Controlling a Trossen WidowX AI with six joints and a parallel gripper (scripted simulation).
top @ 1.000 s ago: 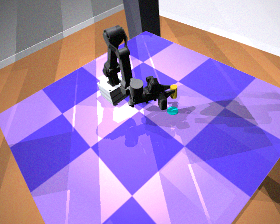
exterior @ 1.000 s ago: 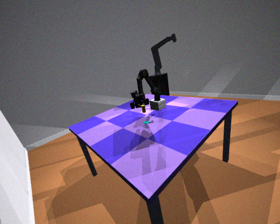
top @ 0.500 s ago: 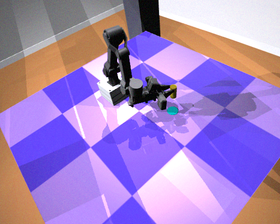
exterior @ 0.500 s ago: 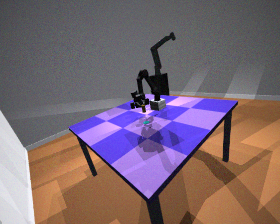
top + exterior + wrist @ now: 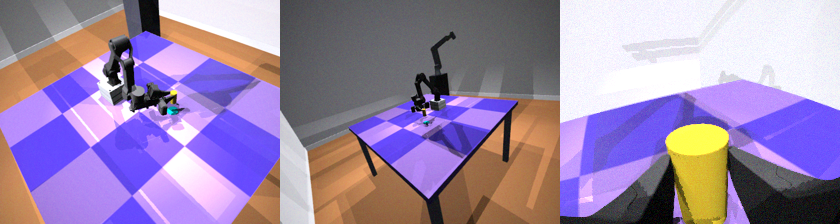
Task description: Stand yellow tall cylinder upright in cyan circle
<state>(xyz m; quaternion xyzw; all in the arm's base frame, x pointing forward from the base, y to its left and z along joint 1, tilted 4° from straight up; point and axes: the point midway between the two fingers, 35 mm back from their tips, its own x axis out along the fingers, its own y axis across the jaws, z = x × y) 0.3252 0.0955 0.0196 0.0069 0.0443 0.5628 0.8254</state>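
Right now my gripper tip is 13 cm above the cyan circle. The rest, counted from my gripper tip: yellow cylinder 2 cm below.
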